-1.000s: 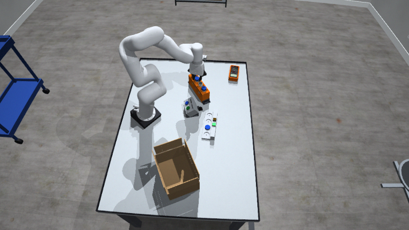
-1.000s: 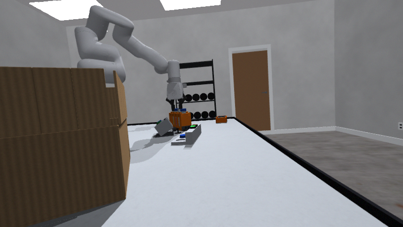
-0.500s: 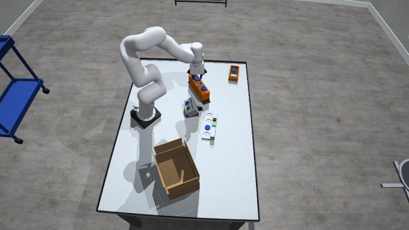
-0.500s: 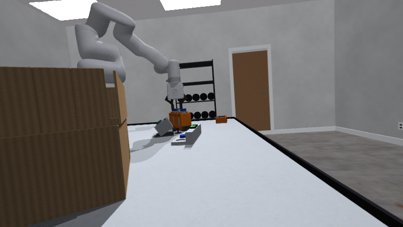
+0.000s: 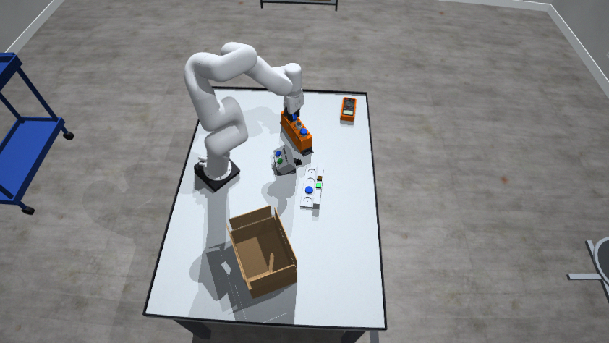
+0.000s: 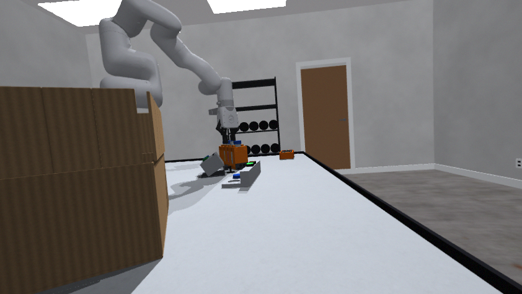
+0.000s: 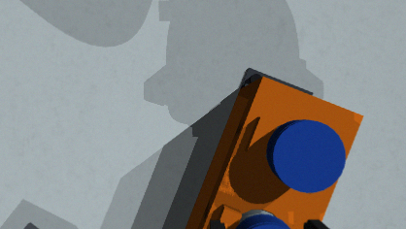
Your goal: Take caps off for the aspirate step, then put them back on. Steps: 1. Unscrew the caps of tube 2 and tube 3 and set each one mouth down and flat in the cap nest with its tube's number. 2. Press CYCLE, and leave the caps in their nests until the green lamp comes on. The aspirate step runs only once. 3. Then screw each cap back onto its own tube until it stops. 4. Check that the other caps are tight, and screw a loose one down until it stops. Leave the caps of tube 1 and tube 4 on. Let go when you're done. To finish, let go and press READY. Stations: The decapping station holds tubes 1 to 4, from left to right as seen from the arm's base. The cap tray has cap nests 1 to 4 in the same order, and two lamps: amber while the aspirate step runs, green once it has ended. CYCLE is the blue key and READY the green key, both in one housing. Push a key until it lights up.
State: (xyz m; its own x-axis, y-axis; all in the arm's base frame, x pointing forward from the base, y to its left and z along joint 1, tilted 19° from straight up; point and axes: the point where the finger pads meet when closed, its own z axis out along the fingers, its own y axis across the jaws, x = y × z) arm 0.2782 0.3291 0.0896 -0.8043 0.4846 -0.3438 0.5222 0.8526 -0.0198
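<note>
The blue cap is 1 cm below my hand. The rest, counted from my hand: green key 23 cm to the right, 6 cm below, 3 cm behind; blue key 19 cm to the right, 6 cm below, 5 cm behind; grey key housing 21 cm to the right, 8 cm below, 2 cm behind.
</note>
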